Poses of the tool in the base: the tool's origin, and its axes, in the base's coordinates. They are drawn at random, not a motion.
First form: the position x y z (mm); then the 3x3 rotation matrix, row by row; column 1 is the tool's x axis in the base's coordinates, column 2 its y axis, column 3 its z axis. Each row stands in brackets.
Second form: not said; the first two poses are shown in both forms.
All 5 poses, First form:
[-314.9 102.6 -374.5], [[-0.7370 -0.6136 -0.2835], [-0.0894 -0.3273 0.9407], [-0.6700 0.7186 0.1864]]
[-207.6 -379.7 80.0], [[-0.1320 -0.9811 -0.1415], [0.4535 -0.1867 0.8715], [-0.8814 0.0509 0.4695]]
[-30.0 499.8 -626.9], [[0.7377 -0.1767 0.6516], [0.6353 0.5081 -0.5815], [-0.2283 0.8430 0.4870]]
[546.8 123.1 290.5], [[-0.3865 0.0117 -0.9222], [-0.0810 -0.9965 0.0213], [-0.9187 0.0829 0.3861]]
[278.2 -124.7 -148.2], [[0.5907 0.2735 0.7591], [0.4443 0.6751 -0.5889], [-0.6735 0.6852 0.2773]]
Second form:
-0.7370 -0.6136 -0.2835 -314.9; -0.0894 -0.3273 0.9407 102.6; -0.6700 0.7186 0.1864 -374.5; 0 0 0 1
-0.1320 -0.9811 -0.1415 -207.6; 0.4535 -0.1867 0.8715 -379.7; -0.8814 0.0509 0.4695 80.0; 0 0 0 1
0.7377 -0.1767 0.6516 -30.0; 0.6353 0.5081 -0.5815 499.8; -0.2283 0.8430 0.4870 -626.9; 0 0 0 1
-0.3865 0.0117 -0.9222 546.8; -0.0810 -0.9965 0.0213 123.1; -0.9187 0.0829 0.3861 290.5; 0 0 0 1
0.5907 0.2735 0.7591 278.2; 0.4443 0.6751 -0.5889 -124.7; -0.6735 0.6852 0.2773 -148.2; 0 0 0 1

